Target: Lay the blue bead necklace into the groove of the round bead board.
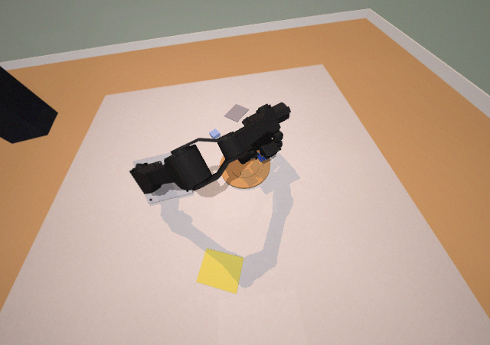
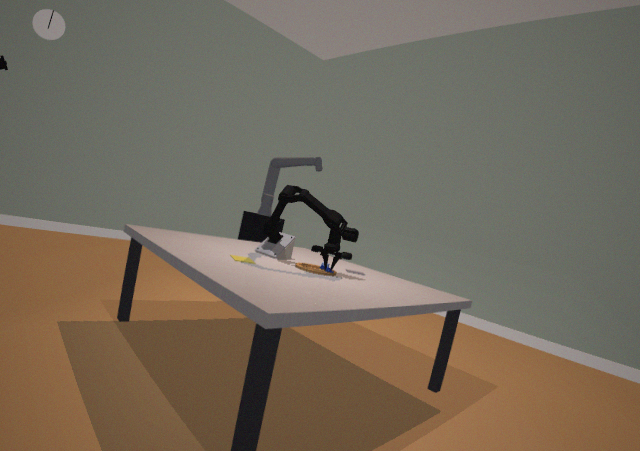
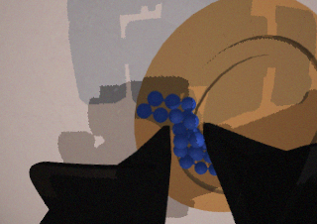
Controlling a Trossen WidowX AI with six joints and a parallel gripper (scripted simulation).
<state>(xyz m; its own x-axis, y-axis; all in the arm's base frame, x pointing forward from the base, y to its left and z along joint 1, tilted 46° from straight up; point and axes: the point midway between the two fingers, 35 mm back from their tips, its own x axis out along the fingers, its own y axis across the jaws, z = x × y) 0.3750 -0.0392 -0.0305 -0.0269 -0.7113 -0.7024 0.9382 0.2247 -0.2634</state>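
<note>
Now: the round bead board 60 mm behind my gripper tip, 10 mm to the right of it and 10 mm below it. Also, from my gripper tip: yellow square patch: 340 mm to the right, 220 mm behind, 20 mm below; flat grey tile: 300 mm to the left, 20 mm below, 20 mm behind; light blue cube: 190 mm to the left, 150 mm behind, 10 mm below.
</note>
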